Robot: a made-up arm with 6 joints.
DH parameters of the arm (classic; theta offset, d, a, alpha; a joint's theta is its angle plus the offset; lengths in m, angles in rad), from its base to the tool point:
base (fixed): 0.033 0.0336 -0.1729 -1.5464
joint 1: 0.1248 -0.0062 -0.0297 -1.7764
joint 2: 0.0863 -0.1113 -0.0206 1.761
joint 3: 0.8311 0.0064 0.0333 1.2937
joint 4: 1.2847 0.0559 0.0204 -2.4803
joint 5: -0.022 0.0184 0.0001 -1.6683
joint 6: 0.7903 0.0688 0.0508 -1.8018
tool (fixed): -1.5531 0.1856 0 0
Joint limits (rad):
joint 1: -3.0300..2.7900
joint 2: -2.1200..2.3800
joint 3: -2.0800..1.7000
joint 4: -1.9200..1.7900
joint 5: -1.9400..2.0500
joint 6: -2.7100..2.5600
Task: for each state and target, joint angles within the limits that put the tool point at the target. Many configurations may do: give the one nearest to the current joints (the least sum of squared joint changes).
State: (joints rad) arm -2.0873 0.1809 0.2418 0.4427 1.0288 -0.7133
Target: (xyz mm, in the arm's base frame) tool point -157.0 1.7 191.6
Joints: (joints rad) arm -1.6504 0.3844 0.4701 0.2285 1.0926 -0.8139
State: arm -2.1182 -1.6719 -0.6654 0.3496 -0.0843 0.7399
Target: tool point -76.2 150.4 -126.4
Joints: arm -2.6986 -2.1200 -0.4041 1.0445 -0.6120 0.2934
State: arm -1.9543 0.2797 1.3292 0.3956 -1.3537 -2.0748
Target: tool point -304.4 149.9 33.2
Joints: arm -2.6425 -0.2275 1.6913 0.2859 -1.3675 -2.1316
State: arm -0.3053 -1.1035 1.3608 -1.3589 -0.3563 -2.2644
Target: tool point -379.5 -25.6 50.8
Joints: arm 0.4015 -0.9881 1.0958 -1.2534 -0.3863 -2.3261
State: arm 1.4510 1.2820 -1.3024 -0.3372 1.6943 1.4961
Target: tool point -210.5 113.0 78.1
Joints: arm 1.3029 1.0586 -1.6730 0.0241 1.4261 1.9097
